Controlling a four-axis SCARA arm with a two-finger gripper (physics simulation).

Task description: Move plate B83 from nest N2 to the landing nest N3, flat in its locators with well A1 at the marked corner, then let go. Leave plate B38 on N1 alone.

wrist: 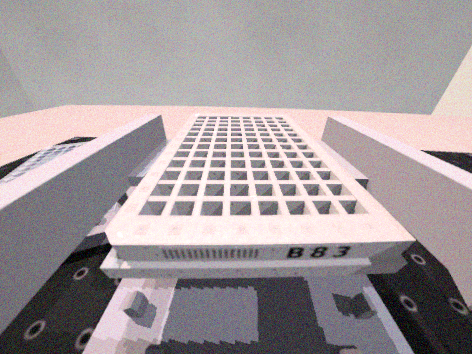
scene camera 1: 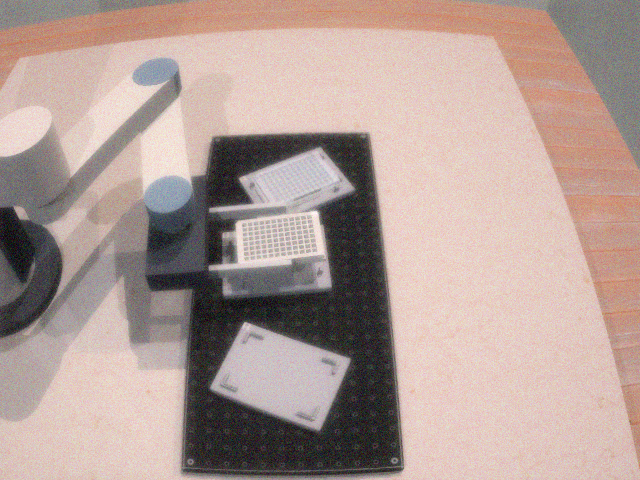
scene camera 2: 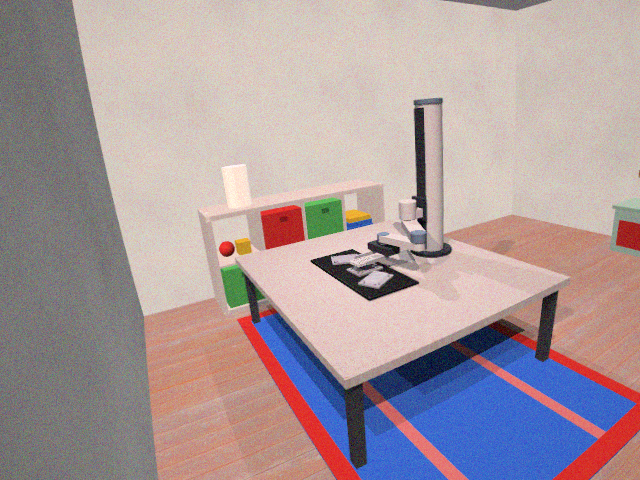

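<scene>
My gripper [scene camera 1: 288, 235] [wrist: 244, 131] is shut on plate B83 [scene camera 1: 279, 245] [scene camera 2: 368, 259] [wrist: 260, 230], a white well plate held level between its two long fingers. In the wrist view the plate hangs above nest N2 [scene camera 1: 321, 279] [wrist: 107, 325], with a gap and a shadow under it. The landing nest N3 [scene camera 1: 281, 377] [scene camera 2: 375, 279] is a bare light slab with four corner locators, turned relative to the plate. Plate B38 [scene camera 1: 297, 183] [wrist: 42, 160] sits on nest N1 [scene camera 1: 338, 192]. I cannot make out well A1 or the marked corner.
The nests stand on a black breadboard [scene camera 1: 351, 320] [scene camera 2: 392, 286] on the pale table [scene camera 1: 465, 258] [scene camera 2: 330, 330]. The arm's column [scene camera 2: 434, 170] stands beside the board. N1 lies close to the gripper's upper finger in scene camera 1. A shelf unit [scene camera 2: 292, 198] stands behind the table.
</scene>
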